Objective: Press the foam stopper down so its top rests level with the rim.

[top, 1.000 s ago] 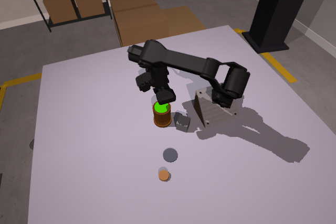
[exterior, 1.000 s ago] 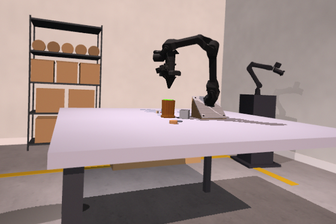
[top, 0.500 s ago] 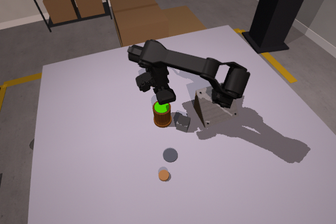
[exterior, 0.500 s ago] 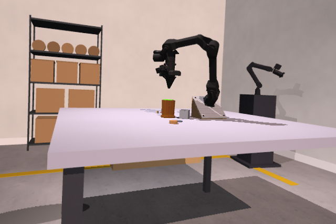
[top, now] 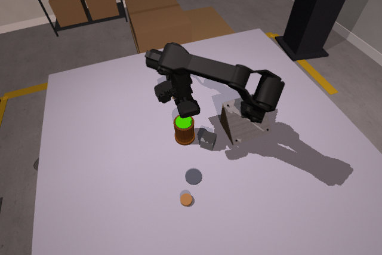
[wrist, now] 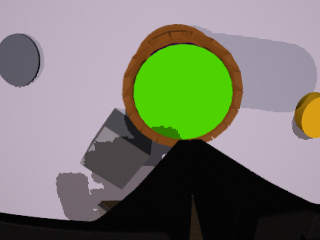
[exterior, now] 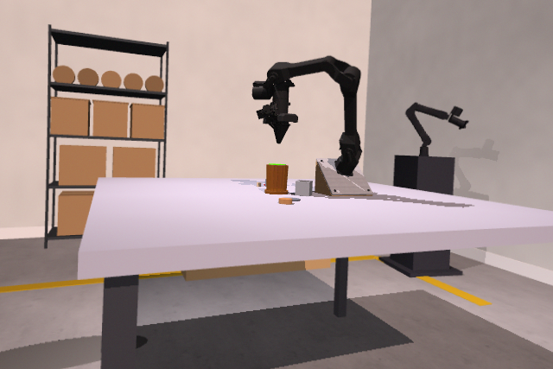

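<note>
The bright green foam stopper is 120 mm below my hand. Round my hand: orange disc (250 mm to the left, 200 mm below, 40 mm ahead); grey cube (190 mm below, 80 mm behind, 50 mm to the left); dark grey disc (210 mm below, 170 mm to the left).
</note>
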